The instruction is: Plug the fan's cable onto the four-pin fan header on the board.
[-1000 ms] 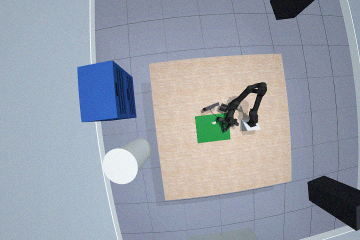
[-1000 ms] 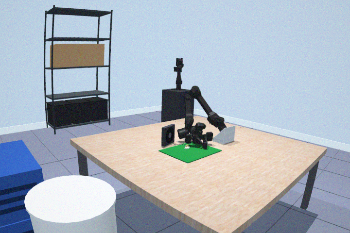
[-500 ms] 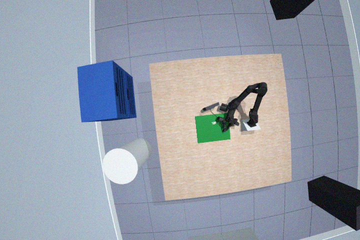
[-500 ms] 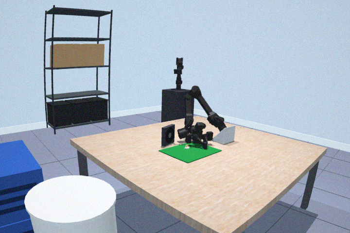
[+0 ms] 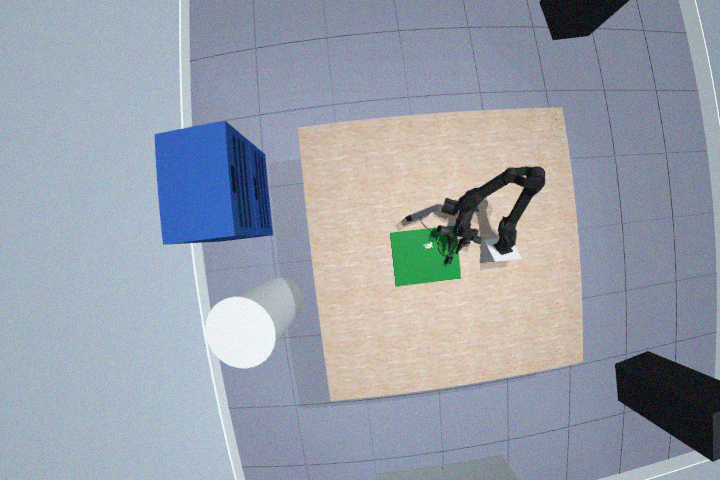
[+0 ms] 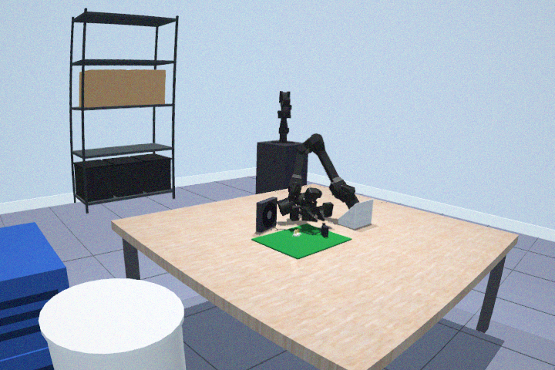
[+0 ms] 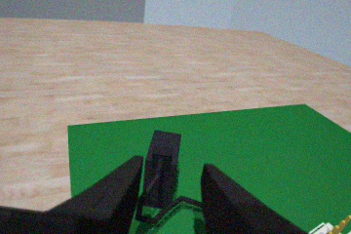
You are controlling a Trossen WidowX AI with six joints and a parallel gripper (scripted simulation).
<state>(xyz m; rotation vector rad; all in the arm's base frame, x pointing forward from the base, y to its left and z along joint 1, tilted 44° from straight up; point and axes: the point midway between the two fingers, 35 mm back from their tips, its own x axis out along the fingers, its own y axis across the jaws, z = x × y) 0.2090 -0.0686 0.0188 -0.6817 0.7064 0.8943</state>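
Now: the plug 3 cm to the left of my gripper tip, 3 cm below it and 1 cm ahead of it. From my gripper tip the other things lie so: black fan 19 cm to the right, 9 cm ahead; then green board 10 cm ahead, 7 cm below, 1 cm to the right.
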